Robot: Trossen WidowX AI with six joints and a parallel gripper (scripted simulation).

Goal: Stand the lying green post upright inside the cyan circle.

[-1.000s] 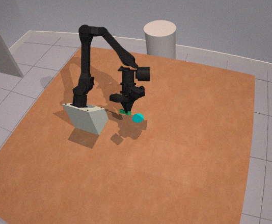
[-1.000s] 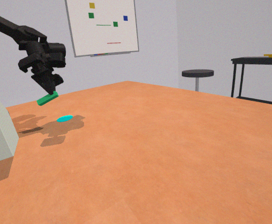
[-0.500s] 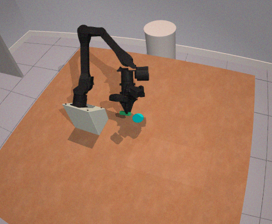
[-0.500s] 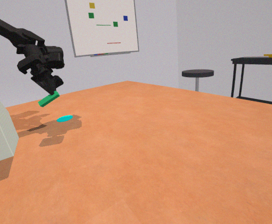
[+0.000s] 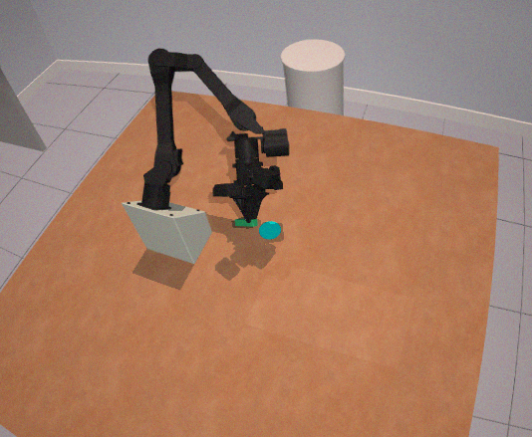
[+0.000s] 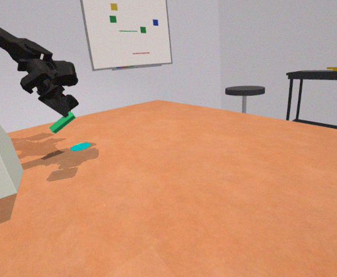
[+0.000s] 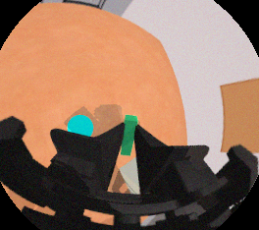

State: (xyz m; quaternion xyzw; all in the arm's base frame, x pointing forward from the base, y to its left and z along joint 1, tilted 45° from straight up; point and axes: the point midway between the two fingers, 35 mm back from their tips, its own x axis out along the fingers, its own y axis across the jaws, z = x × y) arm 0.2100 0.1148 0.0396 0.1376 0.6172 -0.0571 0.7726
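Right now my gripper tip is 10 mm short of the cyan circle, 60 mm to the right of it and 110 mm above it. Also, from my gripper tip: green post (20 mm behind, 10 mm below).
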